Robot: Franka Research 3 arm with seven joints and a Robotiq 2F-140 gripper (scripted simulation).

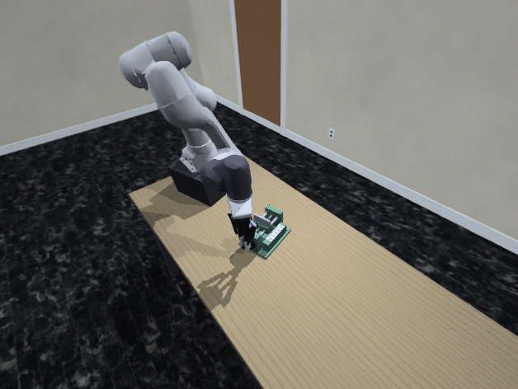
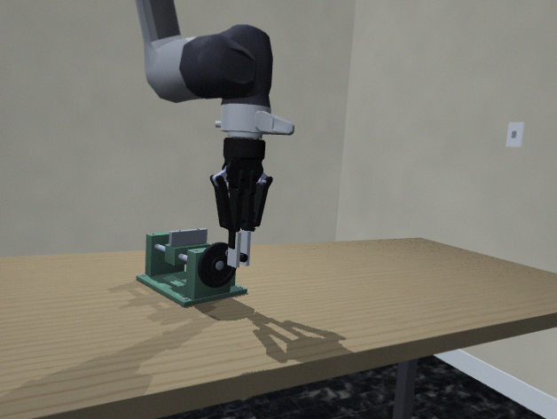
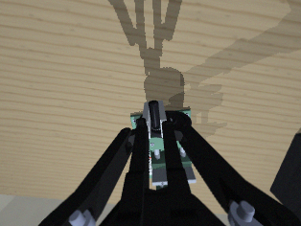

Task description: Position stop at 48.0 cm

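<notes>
My hand is 1 cm past the black handwheel, 2 cm to the right of it and 2 cm above it. From my hand the other things lie so: stop block: 2 cm behind, 14 cm to the left, 2 cm below.
</notes>
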